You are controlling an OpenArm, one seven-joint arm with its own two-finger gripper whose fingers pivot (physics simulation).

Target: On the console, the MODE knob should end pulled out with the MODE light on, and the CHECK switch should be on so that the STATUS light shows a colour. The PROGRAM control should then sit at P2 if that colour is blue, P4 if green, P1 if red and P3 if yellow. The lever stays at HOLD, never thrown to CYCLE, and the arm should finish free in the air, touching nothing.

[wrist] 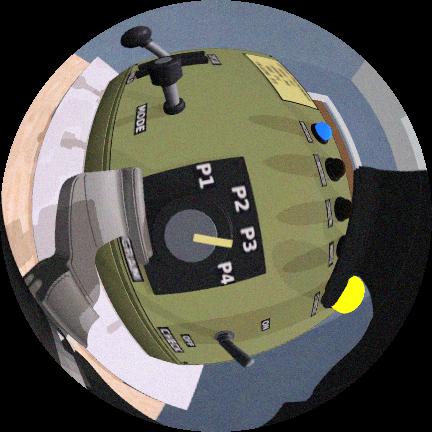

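Observation:
The olive console (225, 125) fills the middle. The MODE knob (166, 71) stands out on a long stem. A blue lamp (323, 131) is lit; its label is unreadable. The CHECK switch (235, 348) leans toward ON. The STATUS light (349, 295) glows yellow, partly behind the dark finger. The PROGRAM control (187, 236) has its pale pointer toward P3. The lever (136, 36) leans toward the HOLD end of its slot. My gripper (229, 226) is open, one finger on each side of the PROGRAM control in view, with nothing held. The grey finger hides the panel's left edge; contact cannot be judged.
Several dark unlit lamps (335, 169) line the console's right side, one partly hidden by the dark finger. A yellow note (282, 80) is at the upper right. A white sheet or base (60, 125) and wood surface (20, 150) show at left. A white-rimmed brown panel lies beyond the lamps.

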